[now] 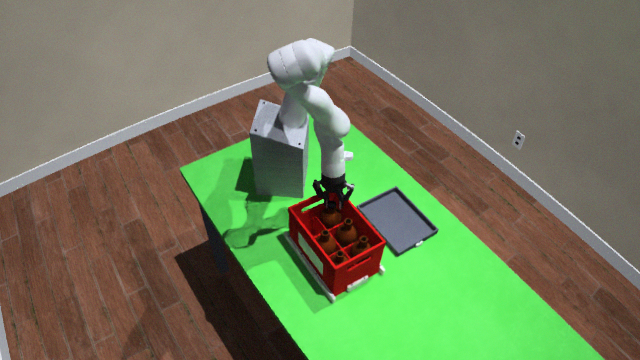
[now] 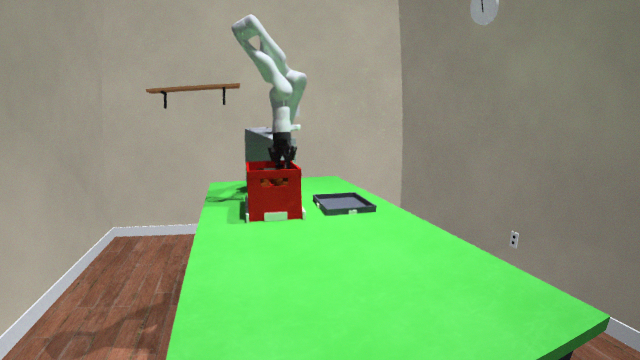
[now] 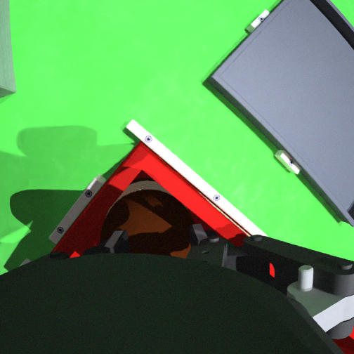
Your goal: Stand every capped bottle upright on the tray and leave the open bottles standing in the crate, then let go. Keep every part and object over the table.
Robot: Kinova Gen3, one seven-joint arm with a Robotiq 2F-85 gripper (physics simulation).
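Places are measured from the arm's base along level axes (x down, y ahead, z right), in centimetres.
Where they show: gripper, between the fingertips: (image 1: pixel 334 206); arm's base, origin of its link: (image 1: pixel 291 119).
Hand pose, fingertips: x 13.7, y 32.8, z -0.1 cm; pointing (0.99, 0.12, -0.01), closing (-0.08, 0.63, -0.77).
Things, the pixels of their top centre, and the offset from my fingertips. "spot": a spot on its surface instead.
- red crate, centre of its top: (image 1: pixel 336 224) (image 2: pixel 270 165) dz +4.8, dx -4.1, dy +9.5 cm
- crate's back corner, a spot on its surface: (image 1: pixel 330 218) spot: dz +2.8, dx +1.5, dy +2.8 cm
- middle bottle, centre of its top: (image 1: pixel 348 221) dz +0.1, dx -2.9, dy +9.3 cm
- left bottle, centre of its top: (image 1: pixel 325 232) dz +8.8, dx -2.9, dy +10.0 cm
- right front bottle, centre of its top: (image 1: pixel 363 239) dz -0.7, dx -2.9, dy +17.6 cm
- dark grey tray, a spot on its surface: (image 1: pixel 400 220) spot: dz -24.6, dx +12.9, dy +7.5 cm
The red crate (image 1: pixel 354 278) (image 2: pixel 275 202) (image 3: pixel 150 159) stands on the table and holds several brown bottles upright in its compartments. The bottle at the crate's back corner (image 1: pixel 330 218) (image 3: pixel 145 217) has a dark top. The middle bottle (image 1: pixel 346 233), left bottle (image 1: pixel 326 243), right front bottle (image 1: pixel 360 247) and front bottle (image 1: pixel 340 258) have round tops too small to tell capped from open. My gripper (image 1: pixel 334 204) (image 2: pixel 283 165) (image 3: pixel 159 243) is partly open and points down at the back bottle's neck, fingers on either side, holding nothing. The dark grey tray (image 1: pixel 400 220) (image 2: pixel 345 201) (image 3: pixel 290 85) is empty.
The crate's red walls and dividers surround the bottles, close to my fingers. White brackets (image 1: pixel 357 283) (image 2: pixel 275 216) (image 3: pixel 172 161) line the crate's base. The grey robot pedestal (image 1: pixel 279 160) stands behind the crate. The green table's left edge (image 1: pixel 265 301) runs near the crate.
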